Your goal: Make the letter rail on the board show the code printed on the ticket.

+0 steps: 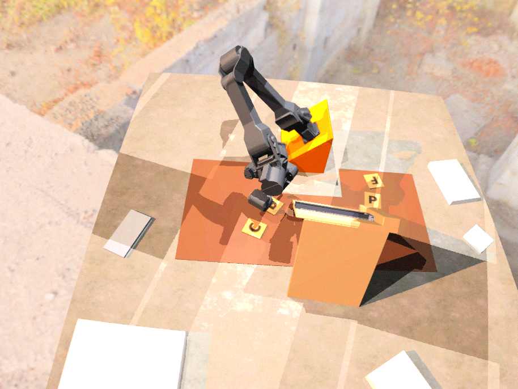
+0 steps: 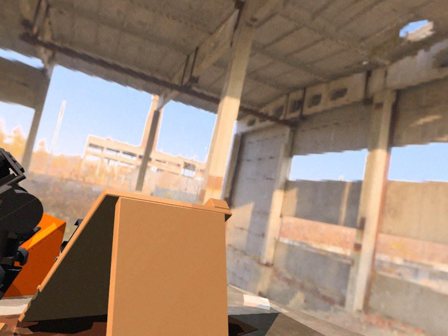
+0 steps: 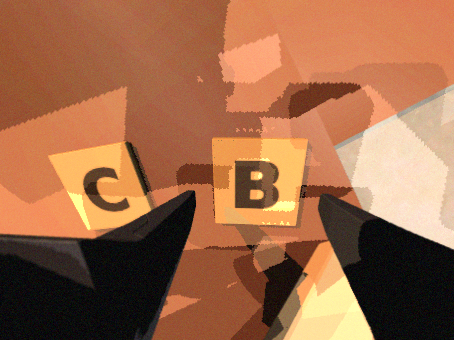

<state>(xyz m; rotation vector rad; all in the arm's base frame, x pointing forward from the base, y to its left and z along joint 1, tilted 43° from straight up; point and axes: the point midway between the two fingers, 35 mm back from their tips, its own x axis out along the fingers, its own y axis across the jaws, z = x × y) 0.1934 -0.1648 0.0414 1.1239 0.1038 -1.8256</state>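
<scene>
My gripper tip is 120 mm to the right of the orange mat and 20 mm above it. The rest, counted from my gripper tip: white ticket: 120 mm to the left, 100 mm ahead, 90 mm above; grey slab: 440 mm to the right, 70 mm ahead, 20 mm below.
</scene>
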